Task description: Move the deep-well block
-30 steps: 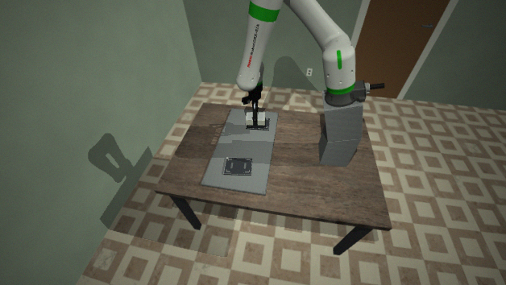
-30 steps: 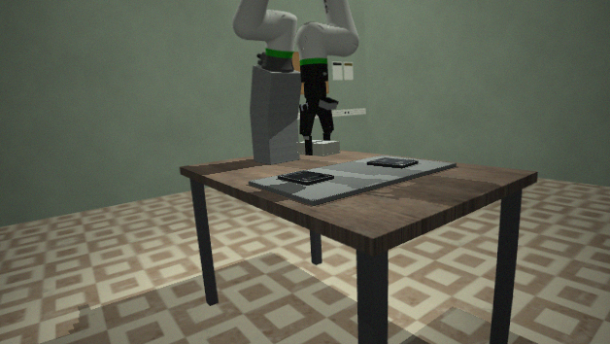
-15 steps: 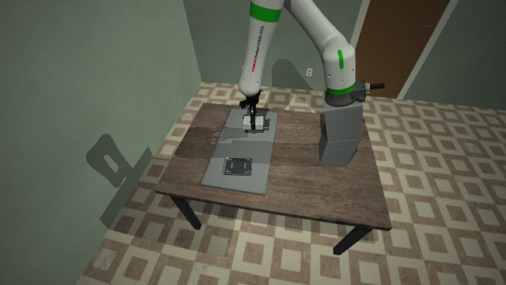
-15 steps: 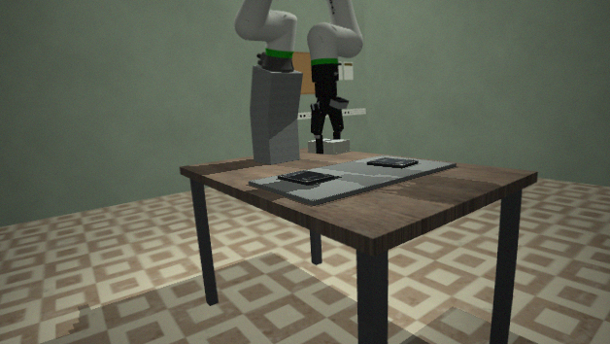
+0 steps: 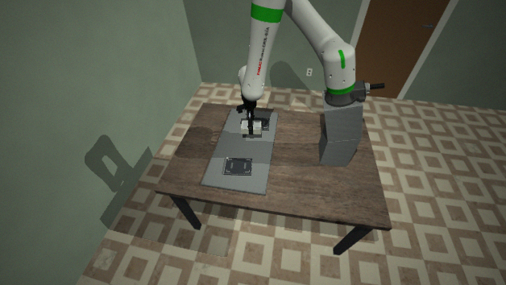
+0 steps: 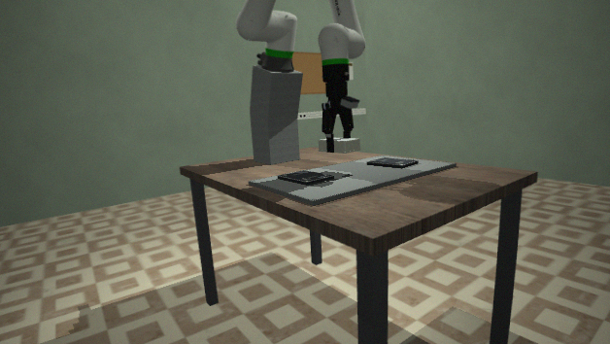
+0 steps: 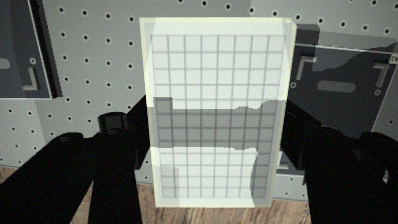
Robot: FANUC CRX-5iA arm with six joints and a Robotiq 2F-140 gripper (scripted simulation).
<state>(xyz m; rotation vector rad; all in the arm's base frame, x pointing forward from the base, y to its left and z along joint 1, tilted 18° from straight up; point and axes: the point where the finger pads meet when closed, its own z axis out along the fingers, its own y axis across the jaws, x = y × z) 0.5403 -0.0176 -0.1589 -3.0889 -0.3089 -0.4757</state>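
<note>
Now: hand 250 mm to the right of the plate nest, 100 mm above it and 20 mm short of it. Round my hand: white 96-well deep-well block 10 mm below.
</note>
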